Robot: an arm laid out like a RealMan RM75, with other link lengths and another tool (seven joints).
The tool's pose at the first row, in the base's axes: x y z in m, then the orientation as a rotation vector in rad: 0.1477, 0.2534, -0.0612, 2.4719, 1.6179, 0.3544
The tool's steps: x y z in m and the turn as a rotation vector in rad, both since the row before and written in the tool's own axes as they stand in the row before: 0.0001, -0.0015, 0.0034, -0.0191, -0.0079, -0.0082; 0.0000, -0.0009, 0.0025, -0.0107, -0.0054, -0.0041; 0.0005, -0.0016, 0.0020, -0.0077, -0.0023, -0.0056; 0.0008, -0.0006, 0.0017, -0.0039, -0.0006, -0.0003; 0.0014, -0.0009, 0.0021, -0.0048, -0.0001, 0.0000; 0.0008, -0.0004, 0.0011, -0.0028, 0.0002, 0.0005; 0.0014, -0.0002, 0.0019, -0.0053, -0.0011, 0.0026; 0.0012, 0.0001, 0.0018, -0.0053, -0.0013, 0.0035; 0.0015, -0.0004, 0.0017, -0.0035, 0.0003, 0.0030; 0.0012, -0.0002, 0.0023, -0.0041, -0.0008, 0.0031; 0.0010, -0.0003, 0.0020, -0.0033, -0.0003, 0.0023; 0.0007, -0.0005, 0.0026, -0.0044, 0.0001, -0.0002; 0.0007, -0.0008, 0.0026, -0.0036, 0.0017, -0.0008; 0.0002, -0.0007, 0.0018, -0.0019, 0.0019, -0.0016
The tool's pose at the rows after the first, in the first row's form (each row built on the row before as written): 0.1474, 0.2541, -0.0648, 2.4489, 1.6135, 0.3568; 0.1474, 0.2544, -0.0674, 2.4363, 1.6101, 0.3570; 0.1468, 0.2554, -0.0697, 2.4252, 1.6113, 0.3587; 0.1471, 0.2563, -0.0714, 2.4220, 1.6092, 0.3607; 0.1475, 0.2579, -0.0735, 2.4185, 1.6065, 0.3640; 0.1478, 0.2587, -0.0746, 2.4169, 1.6044, 0.3663; 0.1488, 0.2600, -0.0763, 2.4151, 1.5980, 0.3691; 0.1499, 0.2610, -0.0779, 2.4140, 1.5905, 0.3718; 0.1507, 0.2625, -0.0795, 2.4141, 1.5852, 0.3752; 0.1518, 0.2636, -0.0816, 2.4136, 1.5790, 0.3776; 0.1526, 0.2645, -0.0835, 2.4131, 1.5744, 0.3800; 0.1533, 0.2652, -0.0860, 2.4097, 1.5722, 0.3832; 0.1538, 0.2660, -0.0886, 2.4066, 1.5718, 0.3877; 0.1539, 0.2664, -0.0905, 2.4041, 1.5733, 0.3911
